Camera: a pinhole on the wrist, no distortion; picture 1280 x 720 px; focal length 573.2 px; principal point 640.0 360.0 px. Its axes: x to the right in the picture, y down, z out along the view. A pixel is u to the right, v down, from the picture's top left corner.
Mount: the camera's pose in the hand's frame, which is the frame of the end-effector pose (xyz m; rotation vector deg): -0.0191 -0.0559 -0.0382 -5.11 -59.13 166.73
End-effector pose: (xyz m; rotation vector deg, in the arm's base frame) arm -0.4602 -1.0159 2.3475 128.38 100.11 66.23
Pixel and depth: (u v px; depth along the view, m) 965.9 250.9 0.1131
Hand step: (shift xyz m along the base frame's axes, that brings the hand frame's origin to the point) -0.0552 -0.0182 -0.1404
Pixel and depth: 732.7 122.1 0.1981
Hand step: 0.0022 0.0482 -0.2055
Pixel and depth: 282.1 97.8 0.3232
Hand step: 0.0696 0.3127 -0.2167
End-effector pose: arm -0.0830 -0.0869 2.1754 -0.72 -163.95 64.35
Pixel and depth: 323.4 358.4 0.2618
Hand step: -0.1133 -0.2807 0.0378
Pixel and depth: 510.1 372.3 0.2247
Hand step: -0.0207 -0.2408 0.0411
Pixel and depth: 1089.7 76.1 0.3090
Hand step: 0.2607 -0.2891 -0.1501
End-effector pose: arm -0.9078 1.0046 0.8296 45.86 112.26 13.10
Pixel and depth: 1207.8 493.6 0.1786
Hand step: 0.0401 -0.2854 0.0277
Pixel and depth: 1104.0 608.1 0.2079
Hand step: 0.0075 -0.3244 0.0014
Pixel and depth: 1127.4 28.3 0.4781
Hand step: 0.5059 -0.4488 0.0187
